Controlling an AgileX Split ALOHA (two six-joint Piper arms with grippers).
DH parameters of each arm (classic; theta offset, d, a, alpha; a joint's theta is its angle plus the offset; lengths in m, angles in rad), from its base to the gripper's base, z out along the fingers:
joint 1: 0 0.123 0 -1.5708
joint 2: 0.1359 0 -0.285 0
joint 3: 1.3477 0 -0.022 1.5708
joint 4: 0 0.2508 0 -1.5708
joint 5: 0 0 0.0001 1.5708
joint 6: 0 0.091 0 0
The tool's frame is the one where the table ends.
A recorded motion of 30 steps. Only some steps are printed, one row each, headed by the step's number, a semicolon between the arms.
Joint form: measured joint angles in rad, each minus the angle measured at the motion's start. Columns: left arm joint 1, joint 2, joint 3, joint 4, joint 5, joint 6; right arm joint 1, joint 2, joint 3, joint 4, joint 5, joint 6.
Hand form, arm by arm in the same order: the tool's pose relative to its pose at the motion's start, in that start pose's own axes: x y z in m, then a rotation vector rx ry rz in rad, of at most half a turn. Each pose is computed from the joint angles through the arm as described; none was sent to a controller.
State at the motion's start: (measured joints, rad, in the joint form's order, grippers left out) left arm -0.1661 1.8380 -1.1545 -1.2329 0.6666 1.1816; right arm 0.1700 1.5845 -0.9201 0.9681 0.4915 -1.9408
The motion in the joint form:
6: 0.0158 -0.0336 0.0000 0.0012 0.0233 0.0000; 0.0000 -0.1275 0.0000 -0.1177 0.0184 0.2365
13: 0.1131 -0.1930 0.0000 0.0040 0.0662 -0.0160; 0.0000 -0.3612 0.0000 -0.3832 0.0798 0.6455
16: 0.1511 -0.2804 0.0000 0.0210 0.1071 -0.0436; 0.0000 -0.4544 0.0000 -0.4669 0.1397 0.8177
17: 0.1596 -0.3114 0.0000 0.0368 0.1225 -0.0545; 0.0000 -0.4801 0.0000 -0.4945 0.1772 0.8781
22: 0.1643 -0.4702 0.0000 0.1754 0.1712 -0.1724; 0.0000 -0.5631 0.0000 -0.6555 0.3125 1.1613
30: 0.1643 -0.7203 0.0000 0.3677 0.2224 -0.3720; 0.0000 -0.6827 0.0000 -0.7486 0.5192 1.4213
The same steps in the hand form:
6: -0.0059 -0.0033 -0.0124 0.0095 -0.0241 0.0113; -0.0160 -0.0010 -0.0366 0.0660 -0.0159 0.0850
13: -0.0299 -0.0101 -0.0769 -0.0283 -0.1702 0.0412; -0.0354 0.0092 -0.1044 0.1806 -0.0187 0.1886
16: -0.0367 -0.0221 -0.1089 -0.0300 -0.2233 0.0647; -0.0404 0.0193 -0.1305 0.2013 -0.0236 0.2647
17: -0.0378 -0.0279 -0.1190 -0.0307 -0.2327 0.0818; -0.0408 0.0242 -0.1373 0.1895 -0.0150 0.2968
22: -0.0363 -0.0635 -0.1623 -0.0616 -0.2417 0.1583; -0.0351 0.0401 -0.1594 0.1781 0.0739 0.4483
30: -0.0200 -0.1180 -0.2268 -0.1474 -0.2928 0.2306; -0.0298 0.0673 -0.1903 0.1495 0.1594 0.6352

